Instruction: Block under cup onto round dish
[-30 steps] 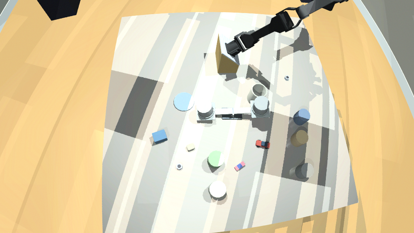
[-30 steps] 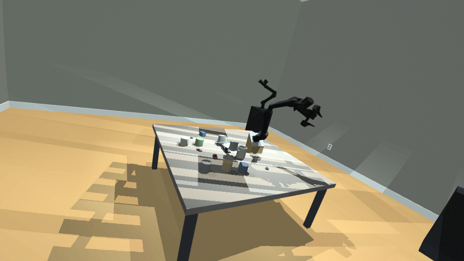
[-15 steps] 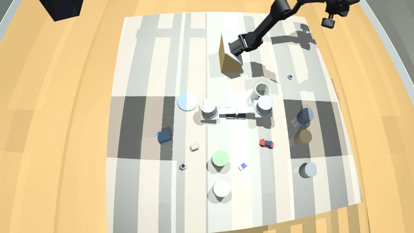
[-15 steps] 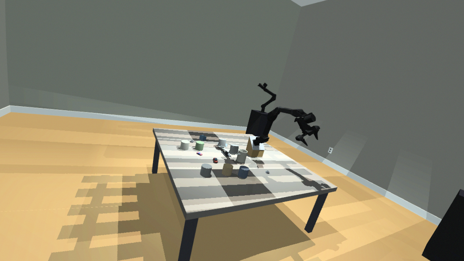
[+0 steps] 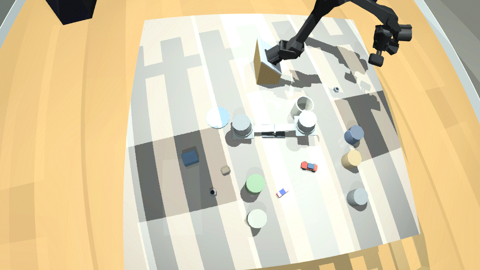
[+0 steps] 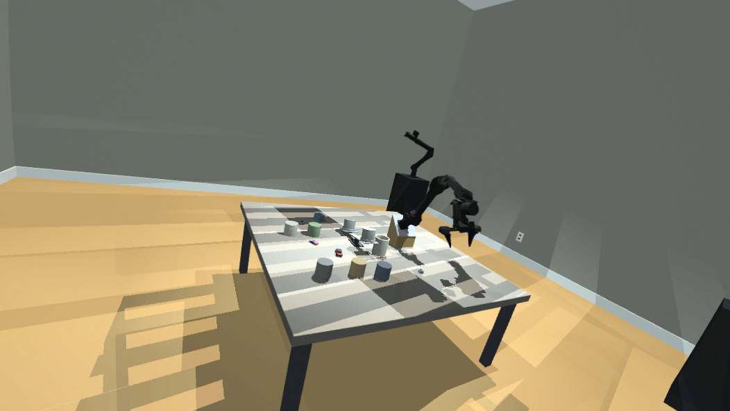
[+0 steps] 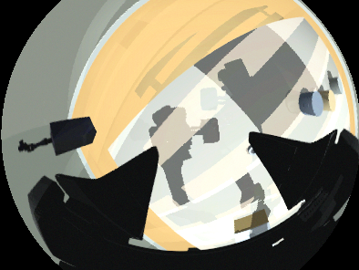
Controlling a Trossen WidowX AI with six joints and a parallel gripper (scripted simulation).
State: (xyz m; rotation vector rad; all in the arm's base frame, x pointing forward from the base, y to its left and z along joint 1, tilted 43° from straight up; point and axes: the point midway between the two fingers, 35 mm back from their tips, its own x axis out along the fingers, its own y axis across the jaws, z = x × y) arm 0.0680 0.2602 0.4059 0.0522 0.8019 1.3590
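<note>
Right now the teal block is 20 cm ahead of my gripper tip, 64 cm to the right of it and 17 cm below it. The rest, counted from my gripper tip: blue cup 29 cm ahead, 14 cm to the right, 17 cm below; then toy car 40 cm ahead, 40 cm to the right, 20 cm below; then tan cup 42 cm ahead, 22 cm to the right, 17 cm below.
</note>
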